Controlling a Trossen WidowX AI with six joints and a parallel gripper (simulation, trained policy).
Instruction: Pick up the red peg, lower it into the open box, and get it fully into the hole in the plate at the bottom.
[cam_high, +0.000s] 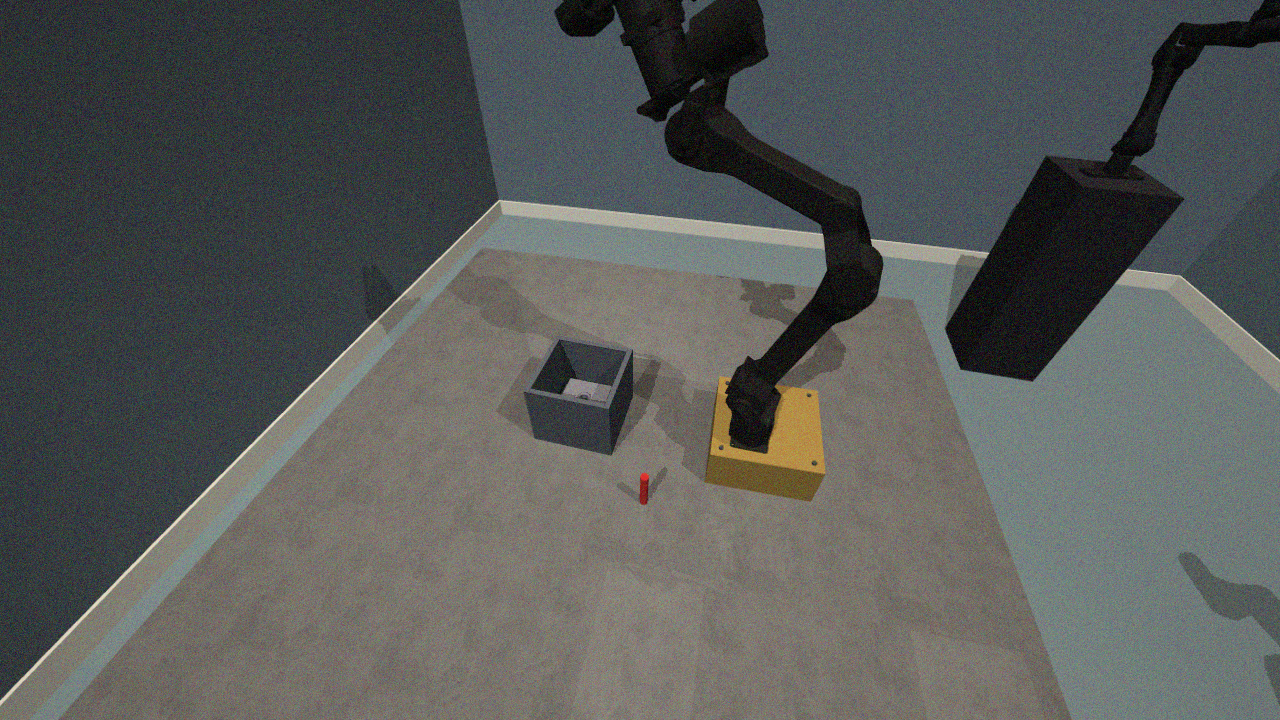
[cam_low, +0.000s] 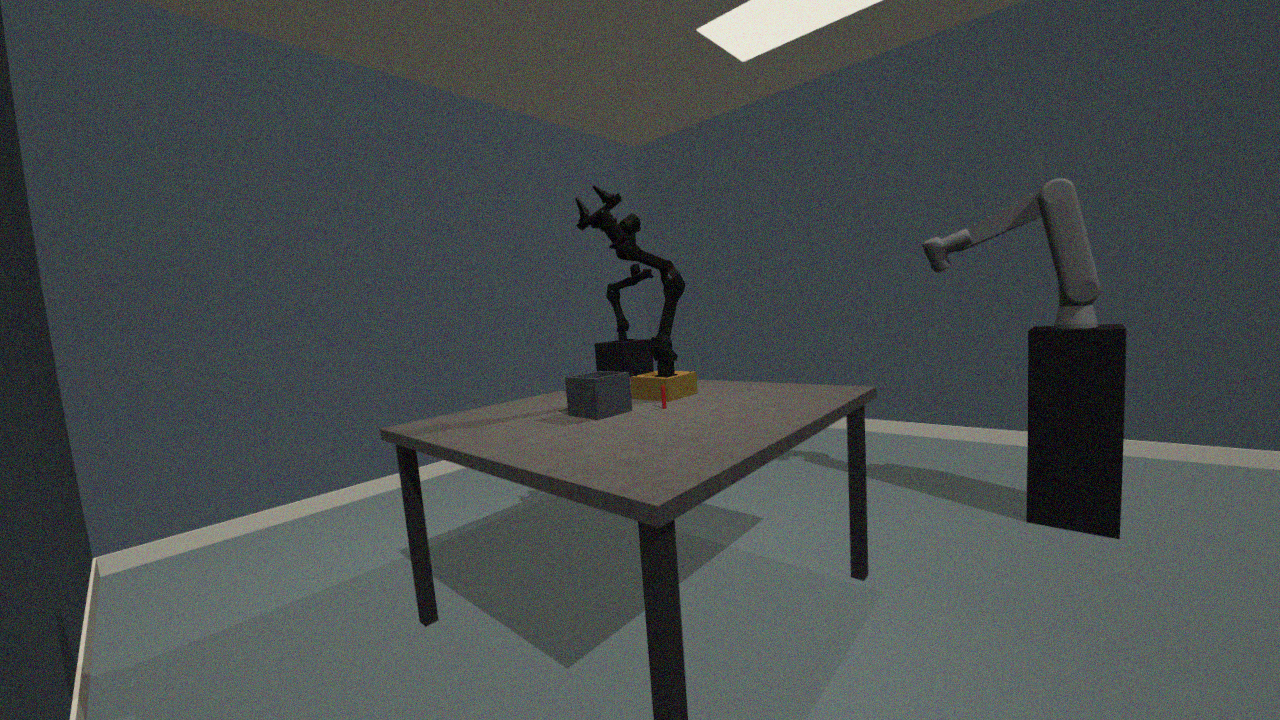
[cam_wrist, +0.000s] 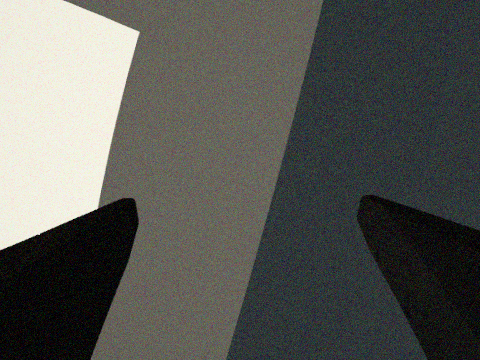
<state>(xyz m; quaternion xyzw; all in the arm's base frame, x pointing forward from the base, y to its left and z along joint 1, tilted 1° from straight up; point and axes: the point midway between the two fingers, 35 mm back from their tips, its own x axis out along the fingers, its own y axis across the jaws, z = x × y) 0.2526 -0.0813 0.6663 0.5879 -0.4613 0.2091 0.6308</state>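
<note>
My gripper tip is now 110 mm past the red peg, 210 mm to the right of it and 740 mm above it.
</note>
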